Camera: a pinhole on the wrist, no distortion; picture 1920 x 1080 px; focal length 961.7 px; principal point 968.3 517.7 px. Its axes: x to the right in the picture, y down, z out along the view. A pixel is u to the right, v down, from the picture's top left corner.
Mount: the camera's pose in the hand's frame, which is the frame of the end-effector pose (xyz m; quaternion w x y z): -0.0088 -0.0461 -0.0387 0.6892 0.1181 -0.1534 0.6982
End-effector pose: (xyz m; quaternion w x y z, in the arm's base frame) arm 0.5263 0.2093 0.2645 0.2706 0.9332 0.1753 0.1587
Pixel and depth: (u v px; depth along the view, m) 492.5 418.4 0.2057
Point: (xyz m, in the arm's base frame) 0.5230 0.3326 0.0515
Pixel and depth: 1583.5 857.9 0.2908
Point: 0.5309 0.0105 0.0107
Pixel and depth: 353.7 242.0 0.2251
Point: 0.5520 0.3851 0.0309
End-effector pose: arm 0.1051 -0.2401 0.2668 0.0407 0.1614 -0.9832 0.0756
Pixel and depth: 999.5 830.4 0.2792
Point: 0.2457 -0.3745 0.0594
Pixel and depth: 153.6 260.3 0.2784
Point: 0.1625 -0.6256 0.1910
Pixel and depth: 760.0 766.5 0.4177
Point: 0.3078 -0.5176 -0.0118
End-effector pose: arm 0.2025 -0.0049 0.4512 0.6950 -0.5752 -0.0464 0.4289
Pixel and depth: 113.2 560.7 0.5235
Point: 0.3895 0.1895 1.1272
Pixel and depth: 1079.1 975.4 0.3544
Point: -0.0074 0.0976 0.7530
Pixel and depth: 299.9 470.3 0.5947
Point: 0.3588 0.2872 1.1179
